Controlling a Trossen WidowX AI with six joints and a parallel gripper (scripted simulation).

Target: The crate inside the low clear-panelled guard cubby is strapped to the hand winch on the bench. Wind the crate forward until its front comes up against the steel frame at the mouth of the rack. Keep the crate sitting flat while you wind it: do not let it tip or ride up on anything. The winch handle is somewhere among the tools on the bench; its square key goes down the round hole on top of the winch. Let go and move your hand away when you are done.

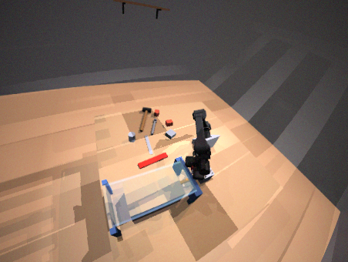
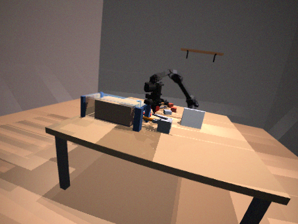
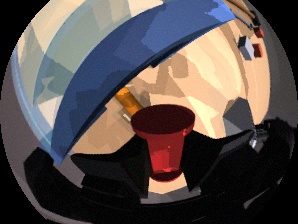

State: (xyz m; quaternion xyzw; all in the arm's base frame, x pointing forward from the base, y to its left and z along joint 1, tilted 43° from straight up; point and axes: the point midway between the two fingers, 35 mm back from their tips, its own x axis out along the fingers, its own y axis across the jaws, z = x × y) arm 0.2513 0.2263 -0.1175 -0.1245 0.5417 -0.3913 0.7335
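Now: the winch handle 4 cm behind my gripper tip, 1 cm to the left of it and 1 cm below it. Also, from my gripper tip: red grip 2 cm above; then blue frame 6 cm ahead, 3 cm to the left, 1 cm below; then grey winch 11 cm behind, 8 cm below, 1 cm to the left.
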